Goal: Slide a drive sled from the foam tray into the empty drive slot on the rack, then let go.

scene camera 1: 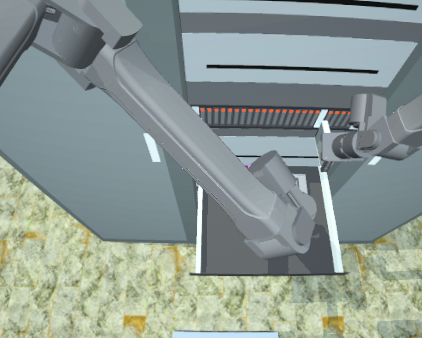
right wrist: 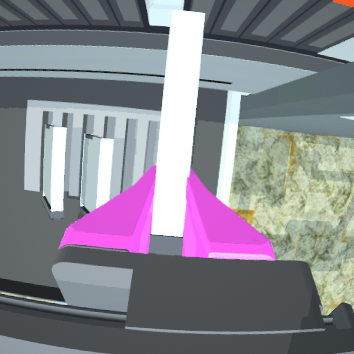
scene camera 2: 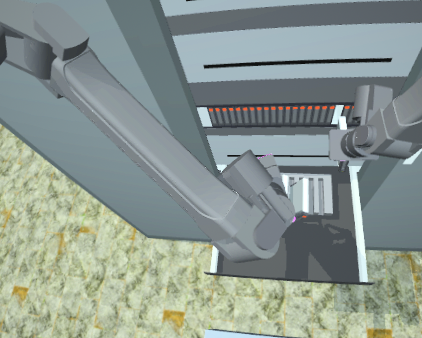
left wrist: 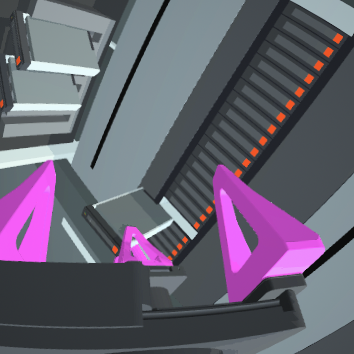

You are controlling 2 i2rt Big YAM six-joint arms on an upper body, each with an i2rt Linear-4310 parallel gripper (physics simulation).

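Frame: origin at the left arm's base, x ahead, y left, z up, level; millimetres.
Where they show: left gripper, fingertip midpoint: (left wrist: 136,169); right gripper, fingertip midpoint: (scene camera 1: 327,149) (right wrist: 170,175) (left wrist: 128,230).
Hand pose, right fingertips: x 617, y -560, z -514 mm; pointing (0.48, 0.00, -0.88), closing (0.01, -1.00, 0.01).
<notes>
Each offset is from my right fingertips to the top centre of the thing. "*": to the spot under its first point.
My right gripper (right wrist: 170,175) is shut on a drive sled @[dx +20, dy -1, dz +24 mm] (right wrist: 182,75) (left wrist: 125,212) (scene camera 2: 342,123), which stands out beyond its fingers, close in front of the rack's drive row @[* dx +84, dy +176, dz +16 mm] (scene camera 1: 260,118) (scene camera 2: 270,116) (left wrist: 250,115). My left gripper (left wrist: 136,169) (scene camera 2: 282,187) is open, with nothing between its fingers, beside the foam tray in scene camera 2. The foam tray @[dx -19, dy +99, dz -232 mm] (scene camera 2: 327,181) (right wrist: 32,150) holds two upright sleds, one sled @[dx -44, dy +156, dz -179 mm] (right wrist: 57,167) (left wrist: 62,45) beside the other sled @[dx -54, dy +96, dz -179 mm] (right wrist: 104,170) (left wrist: 45,90). In scene camera 1 the left arm hides most of the tray. I cannot make out the empty slot.
The foam tray sits in a pulled-out drawer with a pale left wall (scene camera 1: 199,230) and a pale right wall (scene camera 2: 360,225). The left arm (scene camera 1: 185,145) (scene camera 2: 145,140) crosses above the drawer. Large grey side panels (scene camera 1: 100,185) flank the rack.
</notes>
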